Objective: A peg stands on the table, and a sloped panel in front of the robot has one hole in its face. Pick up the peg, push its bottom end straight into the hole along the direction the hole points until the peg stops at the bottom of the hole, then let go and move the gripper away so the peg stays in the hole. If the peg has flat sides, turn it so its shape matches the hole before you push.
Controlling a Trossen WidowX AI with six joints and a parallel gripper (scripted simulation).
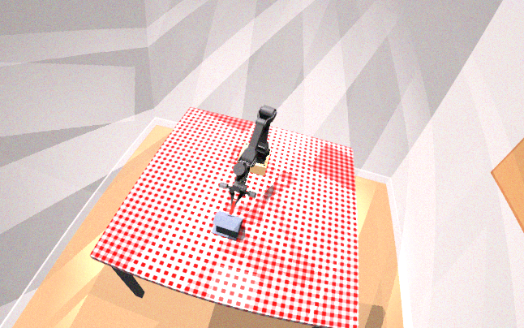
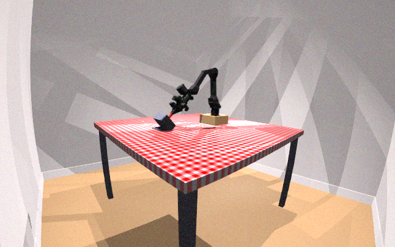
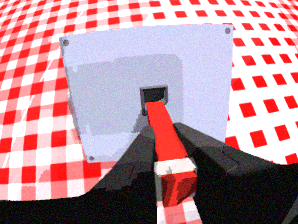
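The panel is 6 cm ahead of my gripper tip and 5 cm below it. Also, from my gripper tip: peg: 1 cm behind, 1 cm above.
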